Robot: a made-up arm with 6 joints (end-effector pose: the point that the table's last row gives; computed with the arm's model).
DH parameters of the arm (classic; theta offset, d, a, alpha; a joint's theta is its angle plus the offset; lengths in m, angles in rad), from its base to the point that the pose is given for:
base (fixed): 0 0.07 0 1.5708
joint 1: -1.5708 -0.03 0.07 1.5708
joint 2: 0 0.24 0.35 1.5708
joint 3: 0 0.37 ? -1.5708
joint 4: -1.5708 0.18 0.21 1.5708
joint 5: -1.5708 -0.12 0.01 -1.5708
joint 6: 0 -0.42 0.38 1.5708
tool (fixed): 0 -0.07 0 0
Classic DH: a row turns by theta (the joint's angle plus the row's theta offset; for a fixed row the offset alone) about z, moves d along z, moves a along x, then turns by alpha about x.
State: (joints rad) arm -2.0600 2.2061 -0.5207 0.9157 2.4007 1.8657
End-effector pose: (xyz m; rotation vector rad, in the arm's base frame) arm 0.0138 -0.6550 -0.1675 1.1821 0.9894 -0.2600
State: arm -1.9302 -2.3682 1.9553 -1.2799 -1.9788 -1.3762
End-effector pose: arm -0.1117 -0.1739 -0.2841 1.1513 2.7158 0.8135
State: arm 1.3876 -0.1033 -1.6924 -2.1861 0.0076 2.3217
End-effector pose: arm 0.7537 0.8909 -0.3949 -1.9859 -0.5466 0.9973
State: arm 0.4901 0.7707 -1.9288 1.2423 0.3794 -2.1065
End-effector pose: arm -0.0854 -0.0251 -0.9761 1.2295 1.1929 -0.8430
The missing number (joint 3, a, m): -0.11
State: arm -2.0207 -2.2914 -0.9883 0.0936 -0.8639 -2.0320
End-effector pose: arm 0.9490 0.2305 0.5548 -2.4175 0.4753 -1.2874
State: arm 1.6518 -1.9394 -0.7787 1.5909 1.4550 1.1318
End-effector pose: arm 0.0855 0.3383 0.1194 -0.6088 -0.6011 0.4667
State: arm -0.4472 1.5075 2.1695 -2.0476 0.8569 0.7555
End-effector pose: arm -0.4150 -0.7480 -0.6417 0.2826 0.5586 -1.2798
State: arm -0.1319 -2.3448 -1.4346 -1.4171 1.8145 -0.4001
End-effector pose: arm -0.9403 -0.2482 0.5710 0.3555 2.8623 1.0575
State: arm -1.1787 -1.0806 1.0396 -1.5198 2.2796 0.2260
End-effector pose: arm 0.7353 0.2026 -0.1102 1.8737 -0.7210 -0.5180
